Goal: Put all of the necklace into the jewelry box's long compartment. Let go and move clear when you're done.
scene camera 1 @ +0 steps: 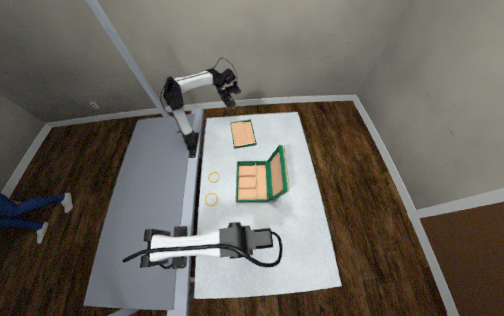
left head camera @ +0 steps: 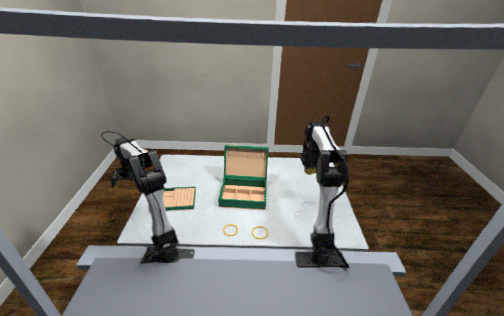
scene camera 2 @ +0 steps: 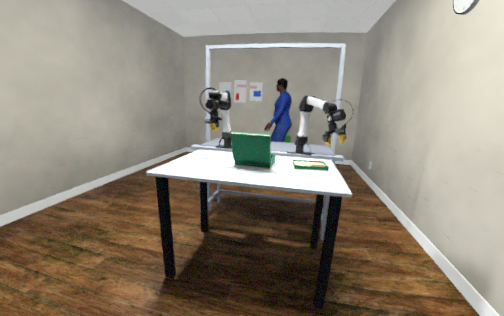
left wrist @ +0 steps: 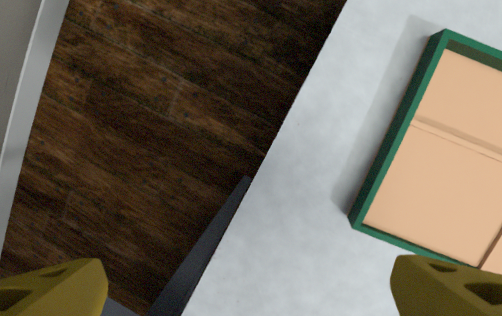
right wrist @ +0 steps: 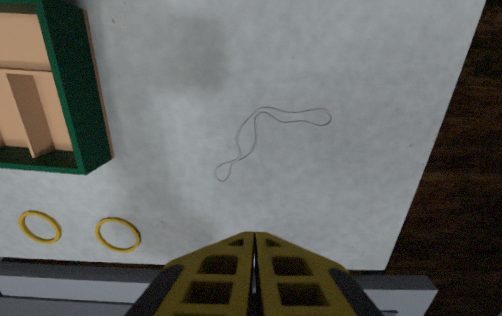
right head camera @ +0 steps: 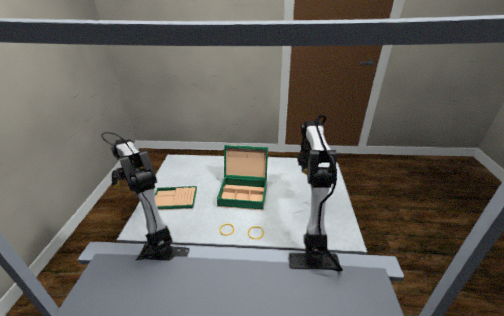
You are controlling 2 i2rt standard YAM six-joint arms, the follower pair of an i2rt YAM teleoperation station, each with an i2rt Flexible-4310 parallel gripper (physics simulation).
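Observation:
The necklace, a thin dark bent loop, lies on the table in the right wrist view, right of the green jewelry box. It shows faintly in the head views. The box's lid is up. Its long compartment runs beside the lid, behind the smaller front compartments. My right gripper is shut and empty, high above the table, fingertips together. My left gripper is open and empty, raised near the table's left edge.
A green-rimmed tray with peach lining lies left of the box. Two gold rings lie in front of the box near the table's front edge. A person stands behind the station in scene camera 2.

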